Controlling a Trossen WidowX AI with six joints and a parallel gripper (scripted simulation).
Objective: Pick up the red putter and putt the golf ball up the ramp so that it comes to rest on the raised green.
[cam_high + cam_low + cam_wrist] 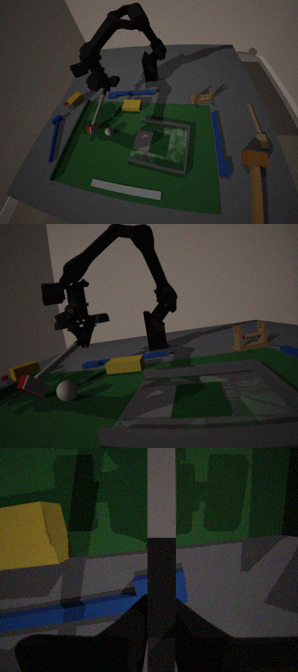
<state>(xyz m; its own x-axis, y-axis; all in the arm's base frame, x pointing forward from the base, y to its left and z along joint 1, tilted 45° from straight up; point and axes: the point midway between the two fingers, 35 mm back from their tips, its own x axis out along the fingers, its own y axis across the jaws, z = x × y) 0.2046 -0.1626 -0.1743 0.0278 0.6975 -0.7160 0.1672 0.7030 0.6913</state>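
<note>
Now: gripper tip 120 mm short of the red putter and 20 mm to the left of it. Round my gripper tip: white strip (480 mm ahead, 180 mm to the left, 70 mm below); then white golf ball (230 mm ahead, 60 mm to the left, 50 mm below); then wooden stand (10 mm ahead, 530 mm to the left, 40 mm below).
</note>
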